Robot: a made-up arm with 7 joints.
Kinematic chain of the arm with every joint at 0, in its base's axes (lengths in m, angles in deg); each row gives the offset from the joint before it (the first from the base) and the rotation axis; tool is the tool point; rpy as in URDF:
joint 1: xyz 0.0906 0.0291 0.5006 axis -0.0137 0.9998 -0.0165
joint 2: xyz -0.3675 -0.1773 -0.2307 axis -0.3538 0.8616 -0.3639
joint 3: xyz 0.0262 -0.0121 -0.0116 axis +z
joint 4: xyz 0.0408 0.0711 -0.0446 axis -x
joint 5: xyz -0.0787 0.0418 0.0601 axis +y
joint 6: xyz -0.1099 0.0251 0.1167 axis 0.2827 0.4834 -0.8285
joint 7: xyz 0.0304 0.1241 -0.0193 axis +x
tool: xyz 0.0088 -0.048 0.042 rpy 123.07 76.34 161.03
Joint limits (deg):
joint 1: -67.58..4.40
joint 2: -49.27..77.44
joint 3: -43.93..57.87
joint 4: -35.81..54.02
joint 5: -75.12..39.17
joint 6: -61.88..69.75
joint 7: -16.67..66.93
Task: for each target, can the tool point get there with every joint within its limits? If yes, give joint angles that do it. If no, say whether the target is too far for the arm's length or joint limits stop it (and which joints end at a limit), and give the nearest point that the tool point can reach.
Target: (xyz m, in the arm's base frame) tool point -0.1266 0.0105 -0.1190
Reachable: yes | joints -37.18 -32.21 7.05 7.50 -62.83 -45.87 13.12
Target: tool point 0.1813 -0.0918 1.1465
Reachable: no: joint limits stop it (at a limit: joint 1, joint 2, joint 3, joint 6, joint 7) | nearest point -0.1761 -0.0980 0.5522 | short by 0.694 m
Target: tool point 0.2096 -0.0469 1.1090
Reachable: no: joint limits stop it (at a limit: joint 1, joint 2, joint 3, joint 6, joint 7) | nearest point -0.1681 -0.0859 0.5466 | short by 0.679 m
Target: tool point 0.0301 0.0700 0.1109
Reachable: yes | joints -32.39 55.60 -0.97 23.92 27.00 31.57 5.01
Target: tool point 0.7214 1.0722 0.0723
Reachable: no: too far | nearest point 0.3301 0.1909 0.0928 | short by 0.964 m
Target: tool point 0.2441 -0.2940 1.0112
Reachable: no: joint limits stop it (at a limit: joint 1, joint 2, joint 3, joint 4, joint 6, joint 7) | nearest point -0.1453 -0.1486 0.5267 | short by 0.638 m
